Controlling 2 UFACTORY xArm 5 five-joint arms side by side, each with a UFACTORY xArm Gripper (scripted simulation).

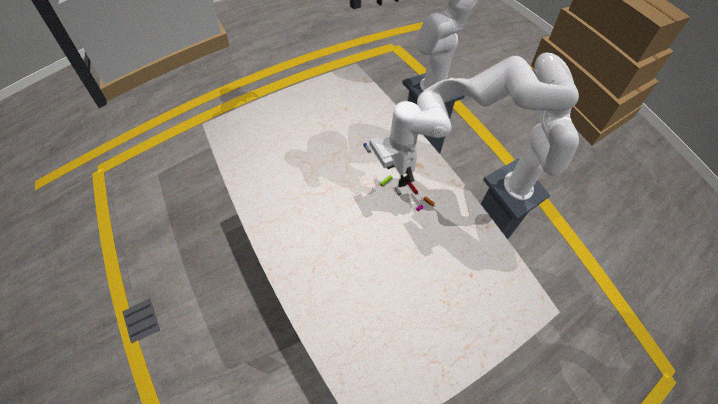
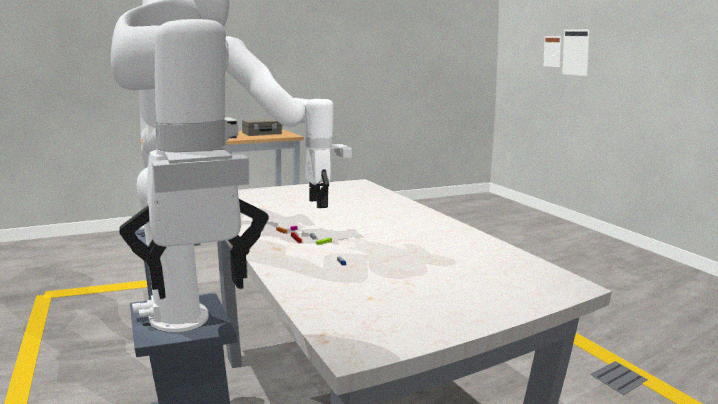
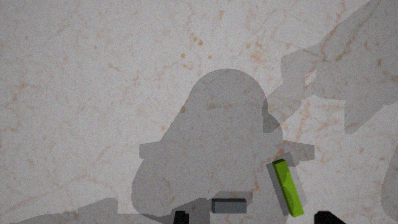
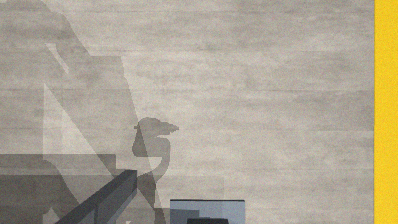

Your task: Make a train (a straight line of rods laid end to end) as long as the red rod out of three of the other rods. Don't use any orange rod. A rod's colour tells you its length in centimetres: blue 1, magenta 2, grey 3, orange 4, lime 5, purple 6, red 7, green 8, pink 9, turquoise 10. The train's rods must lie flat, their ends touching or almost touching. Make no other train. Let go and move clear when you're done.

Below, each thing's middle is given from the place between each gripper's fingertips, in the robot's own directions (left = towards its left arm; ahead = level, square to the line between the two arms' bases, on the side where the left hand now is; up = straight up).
I see the lime rod [image 3: 280, 166] 11 cm below my left hand [image 2: 318, 204] and 5 cm to the right of it.
Now: right hand [image 2: 200, 289] 740 mm to the right of the lime rod, 420 mm short of it and 240 mm above it.
